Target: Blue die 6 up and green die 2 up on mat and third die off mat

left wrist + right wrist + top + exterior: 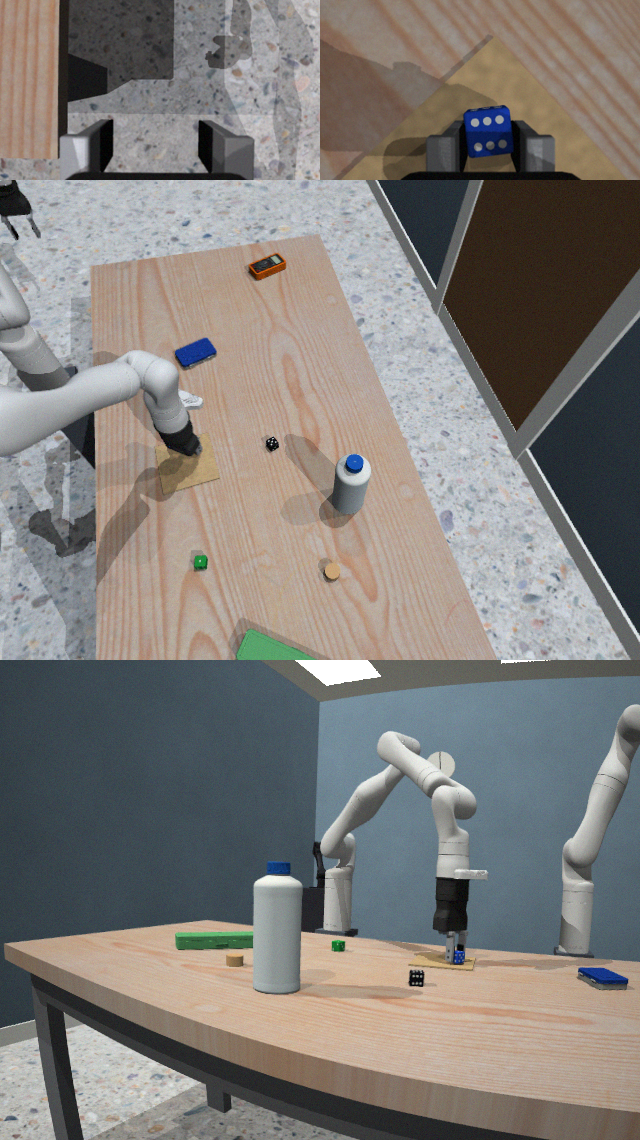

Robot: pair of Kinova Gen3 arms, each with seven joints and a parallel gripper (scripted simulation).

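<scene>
The blue die is 10 mm to the left of my right hand and 10 mm below it. Also, from my right hand: black die: 200 mm ahead, 30 mm to the right, 20 mm below; then green die: 300 mm to the right, 20 mm below, 10 mm behind; then tan mat: 30 mm to the right, 30 mm below, 20 mm behind.
</scene>
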